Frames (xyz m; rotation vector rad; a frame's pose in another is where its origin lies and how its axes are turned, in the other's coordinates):
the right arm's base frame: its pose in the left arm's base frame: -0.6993 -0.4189 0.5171 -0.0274 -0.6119 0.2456
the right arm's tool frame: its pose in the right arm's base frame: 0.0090 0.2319 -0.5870 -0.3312 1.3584 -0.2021
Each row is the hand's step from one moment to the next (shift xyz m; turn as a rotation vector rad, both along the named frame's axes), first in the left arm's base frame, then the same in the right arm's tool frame.
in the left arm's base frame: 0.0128 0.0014 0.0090 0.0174 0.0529 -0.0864
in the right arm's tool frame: 0.0040 -0.0029 0.0149 0.0535 0.0824 -0.0301
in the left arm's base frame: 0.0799 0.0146 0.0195 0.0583 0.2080 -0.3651
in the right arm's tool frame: 0.0456 0.0018 0.0700 0.2181 0.3348 -0.1424
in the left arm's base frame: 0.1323 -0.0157 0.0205 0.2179 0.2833 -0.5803
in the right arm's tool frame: 0.0918 -0.0287 0.0944 0.4529 0.4832 -0.1611
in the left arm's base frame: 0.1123 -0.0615 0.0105 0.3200 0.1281 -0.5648
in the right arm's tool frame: 0.0932 -0.0656 0.0593 0.5568 0.3304 -0.1364
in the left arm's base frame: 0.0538 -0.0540 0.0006 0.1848 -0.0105 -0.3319
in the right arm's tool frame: 0.0530 -0.0521 0.0172 0.3445 0.1159 -0.1110
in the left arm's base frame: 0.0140 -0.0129 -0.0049 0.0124 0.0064 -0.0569
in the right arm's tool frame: 0.0166 -0.0105 0.0014 0.0425 0.0283 -0.0288
